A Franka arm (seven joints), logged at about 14 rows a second.
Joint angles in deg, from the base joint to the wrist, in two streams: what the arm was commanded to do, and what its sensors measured. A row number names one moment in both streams.
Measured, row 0:
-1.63, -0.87, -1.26, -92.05, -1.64, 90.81, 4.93
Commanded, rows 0 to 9:
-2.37, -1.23, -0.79, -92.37, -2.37, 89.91, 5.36
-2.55, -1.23, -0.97, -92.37, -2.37, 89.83, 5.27
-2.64, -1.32, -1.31, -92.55, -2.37, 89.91, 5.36
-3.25, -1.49, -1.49, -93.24, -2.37, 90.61, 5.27
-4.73, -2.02, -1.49, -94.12, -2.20, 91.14, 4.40
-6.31, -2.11, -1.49, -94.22, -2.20, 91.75, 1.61
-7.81, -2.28, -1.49, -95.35, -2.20, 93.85, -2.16
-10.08, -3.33, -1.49, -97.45, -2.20, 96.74, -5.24
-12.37, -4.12, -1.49, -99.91, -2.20, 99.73, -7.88
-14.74, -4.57, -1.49, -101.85, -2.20, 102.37, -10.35
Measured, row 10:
-10.41, -1.39, -2.11, -95.47, -1.68, 96.61, -5.40
